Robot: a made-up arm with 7 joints.
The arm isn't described. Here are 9 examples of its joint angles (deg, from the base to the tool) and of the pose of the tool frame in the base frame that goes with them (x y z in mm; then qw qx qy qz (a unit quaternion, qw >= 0)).
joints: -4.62 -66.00 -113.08 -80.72 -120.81 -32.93 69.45
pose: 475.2 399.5 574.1 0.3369 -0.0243 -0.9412 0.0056
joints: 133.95 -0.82 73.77 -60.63 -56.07 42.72 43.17
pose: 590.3 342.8 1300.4 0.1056 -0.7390 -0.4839 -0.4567
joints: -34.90 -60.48 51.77 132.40 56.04 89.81 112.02
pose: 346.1 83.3 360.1 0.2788 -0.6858 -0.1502 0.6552
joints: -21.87 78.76 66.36 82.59 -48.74 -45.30 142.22
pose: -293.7 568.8 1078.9 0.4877 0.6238 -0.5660 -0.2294
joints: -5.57 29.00 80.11 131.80 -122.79 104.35 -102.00
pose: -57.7 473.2 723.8 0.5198 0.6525 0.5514 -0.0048
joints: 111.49 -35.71 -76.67 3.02 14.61 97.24 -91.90
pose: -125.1 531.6 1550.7 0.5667 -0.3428 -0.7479 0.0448
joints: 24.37 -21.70 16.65 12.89 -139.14 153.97 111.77
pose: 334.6 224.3 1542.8 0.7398 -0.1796 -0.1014 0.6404
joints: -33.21 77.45 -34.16 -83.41 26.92 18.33 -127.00
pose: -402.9 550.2 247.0 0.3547 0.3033 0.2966 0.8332
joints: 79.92 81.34 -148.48 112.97 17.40 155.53 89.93
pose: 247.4 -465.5 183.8 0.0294 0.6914 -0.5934 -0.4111
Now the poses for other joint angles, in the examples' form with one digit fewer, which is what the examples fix.
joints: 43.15 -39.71 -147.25 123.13 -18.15 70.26 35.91
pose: 62 -507 1162 0.519 0.198 -0.046 -0.830
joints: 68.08 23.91 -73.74 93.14 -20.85 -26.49 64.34
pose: 657 -373 1057 0.390 0.467 0.603 -0.516
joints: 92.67 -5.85 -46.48 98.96 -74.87 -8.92 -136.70
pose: 619 479 1074 0.321 0.813 -0.453 -0.176
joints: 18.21 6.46 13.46 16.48 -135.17 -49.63 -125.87
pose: -86 -113 1703 0.513 -0.244 0.795 -0.215
